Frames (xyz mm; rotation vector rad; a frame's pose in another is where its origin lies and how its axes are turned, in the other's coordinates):
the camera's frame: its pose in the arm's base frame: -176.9 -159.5 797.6 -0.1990 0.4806 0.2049
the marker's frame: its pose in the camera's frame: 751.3 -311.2 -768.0 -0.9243 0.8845 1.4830
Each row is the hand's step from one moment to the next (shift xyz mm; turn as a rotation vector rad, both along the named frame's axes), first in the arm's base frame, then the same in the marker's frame.
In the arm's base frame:
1: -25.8 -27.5 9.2 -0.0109 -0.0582 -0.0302
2: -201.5 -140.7 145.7 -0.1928 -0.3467 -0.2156
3: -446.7 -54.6 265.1 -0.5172 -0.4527 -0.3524
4: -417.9 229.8 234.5 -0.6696 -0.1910 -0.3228
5: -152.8 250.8 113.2 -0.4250 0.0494 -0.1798
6: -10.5 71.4 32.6 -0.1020 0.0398 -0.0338
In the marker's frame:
1: 2.3 32.4 -21.2 0.0211 0.0069 -0.0627
2: -29.6 274.0 -75.3 0.2257 0.1279 -0.3695
3: 24.0 517.8 64.3 0.5002 0.3492 -0.4738
4: 79.8 412.2 325.8 0.6042 0.4293 -0.1993
5: 34.3 126.2 286.3 0.3912 0.2458 0.0437
6: -8.9 8.9 78.2 0.0909 0.0573 0.0398

